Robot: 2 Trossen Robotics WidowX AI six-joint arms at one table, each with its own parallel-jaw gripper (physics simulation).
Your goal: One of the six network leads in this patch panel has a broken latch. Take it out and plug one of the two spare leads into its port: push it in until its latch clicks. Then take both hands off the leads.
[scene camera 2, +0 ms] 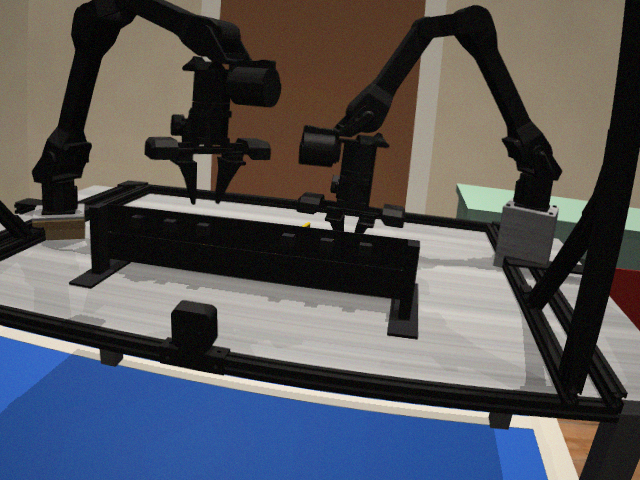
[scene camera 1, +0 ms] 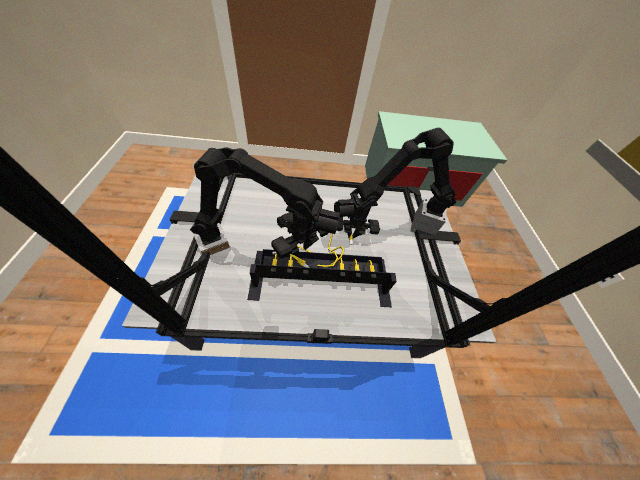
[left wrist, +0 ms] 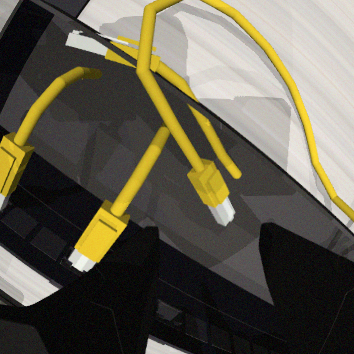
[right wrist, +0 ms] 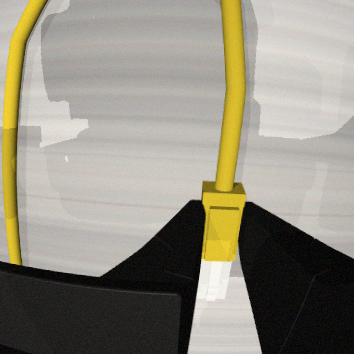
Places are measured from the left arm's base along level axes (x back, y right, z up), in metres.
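Where they show: left gripper, fingertip midpoint: [scene camera 2: 205,203] [scene camera 1: 300,251] [left wrist: 209,236]; right gripper, fingertip midpoint: [scene camera 1: 350,237] [right wrist: 219,212]; left arm's base, link origin: [scene camera 2: 59,210] [scene camera 1: 210,236]; right arm's base, link origin: [scene camera 2: 532,206] [scene camera 1: 434,209].
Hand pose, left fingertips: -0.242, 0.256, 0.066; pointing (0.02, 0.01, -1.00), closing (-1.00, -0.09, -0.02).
Things, the pixels of their centre, and the offset from my left fingertips, as dx, dy, dz. "spot": a spot on its surface instead.
- black patch panel, body centre: [left wrist: 264,296] [scene camera 2: 249,252] [scene camera 1: 323,271] -0.052, +0.079, -0.056
- spare lead, body centre: [right wrist: 217,257] [scene camera 1: 351,238] -0.254, -0.010, -0.097
- yellow plug, surface spot: [left wrist: 207,182] spot: -0.004, +0.001, -0.058
- loose lead end, surface spot: [left wrist: 132,54] spot: +0.039, -0.062, -0.056
- cable, surface spot: [right wrist: 12,150] spot: -0.207, -0.077, -0.105
- small black camera block, surface spot: [scene camera 2: 193,325] [scene camera 1: 322,338] spot: +0.069, +0.270, -0.072
The black patch panel [scene camera 1: 320,277] [scene camera 2: 258,263] [left wrist: 55,110] stands mid-table with yellow leads along it. My right gripper [scene camera 2: 349,230] [right wrist: 219,212] is shut on the yellow body of a spare lead [scene camera 1: 351,239] [right wrist: 221,232], behind the panel; its clear plug end points down between the fingers. My left gripper [left wrist: 209,236] [scene camera 2: 205,200] is open above the panel. In the left wrist view, a yellow plug [left wrist: 207,182] hangs near and beyond the fingertips, another plug [left wrist: 102,232] is beside the left fingertip at the port row, and a third [left wrist: 14,165] is at the left edge. I cannot tell which latch is broken.
Another loose lead end [left wrist: 132,54] with a pale tip lies at the panel's far edge. A cable [right wrist: 12,150] loops over the table to the left of the held lead. A small black camera block [scene camera 1: 321,334] [scene camera 2: 193,325] sits on the front frame rail.
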